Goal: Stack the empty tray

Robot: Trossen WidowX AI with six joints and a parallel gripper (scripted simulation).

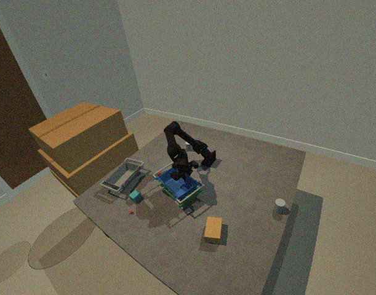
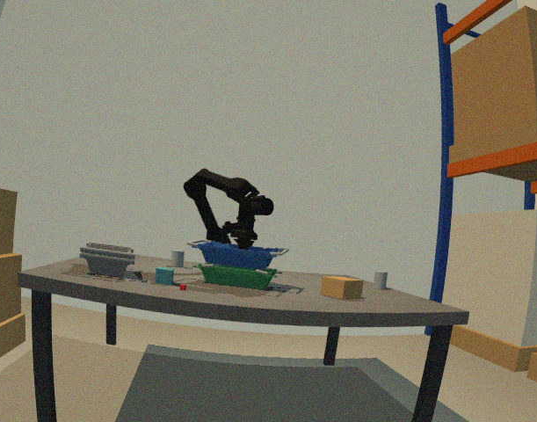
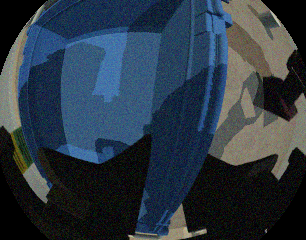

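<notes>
Right now the blue tray is 6 cm ahead of my gripper tip, 3 cm to the right of it and 3 cm above it. Round my gripper tip: red block 33 cm ahead, 22 cm to the right, 8 cm below; orange box 23 cm ahead, 29 cm to the left, 5 cm below; teal block 22 cm ahead, 28 cm to the right, 6 cm below.
</notes>
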